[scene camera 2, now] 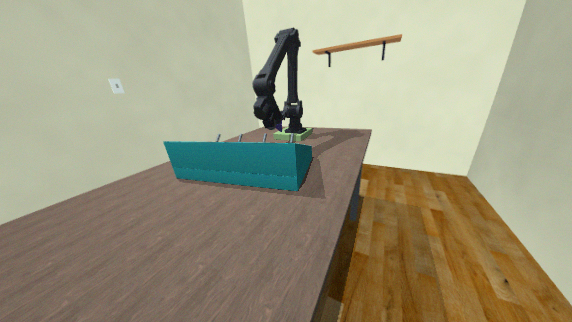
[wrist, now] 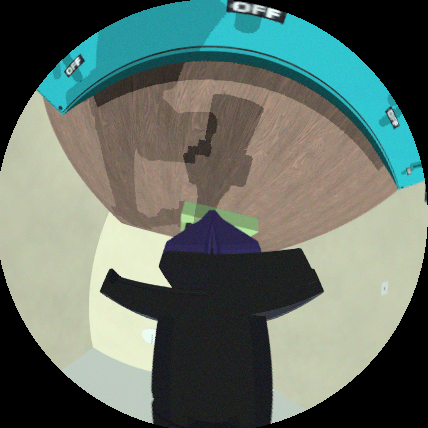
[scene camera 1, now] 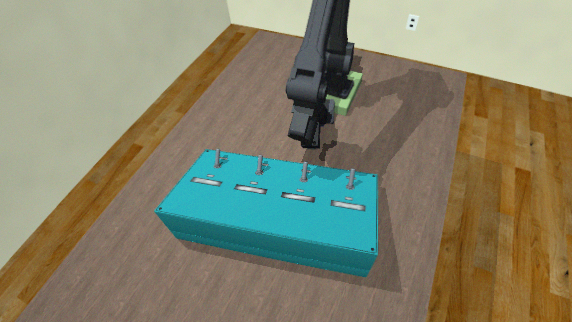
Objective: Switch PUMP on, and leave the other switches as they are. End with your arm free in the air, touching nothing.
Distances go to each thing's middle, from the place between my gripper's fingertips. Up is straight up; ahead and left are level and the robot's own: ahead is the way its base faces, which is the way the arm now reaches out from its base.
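My hand is here, and the teal switch box (scene camera 1: 321,221) is there. I find my hand 280 mm short of the box and 20 mm above it.
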